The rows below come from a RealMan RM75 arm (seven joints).
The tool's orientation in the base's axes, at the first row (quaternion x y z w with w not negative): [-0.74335 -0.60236 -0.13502 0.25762]
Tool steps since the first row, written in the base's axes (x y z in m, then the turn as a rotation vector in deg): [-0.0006 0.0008 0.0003 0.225 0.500 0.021]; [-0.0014 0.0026 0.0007 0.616 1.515 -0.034]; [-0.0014 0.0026 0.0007 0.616 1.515 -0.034]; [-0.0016 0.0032 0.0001 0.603 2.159 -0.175]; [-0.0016 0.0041 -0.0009 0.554 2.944 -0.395]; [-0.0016 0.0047 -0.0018 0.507 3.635 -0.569]
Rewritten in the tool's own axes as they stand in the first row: [0.0007 -0.0008 0.0003 0.477 0.142 0.231]; [0.0022 -0.0019 0.0010 1.380 0.387 0.787]; [0.0022 -0.0019 0.0010 1.380 0.387 0.787]; [0.0023 -0.0020 0.0018 1.837 0.315 1.257]; [0.0025 -0.0019 0.0032 2.362 0.205 1.874]; [0.0026 -0.0018 0.0042 2.832 0.100 2.401]
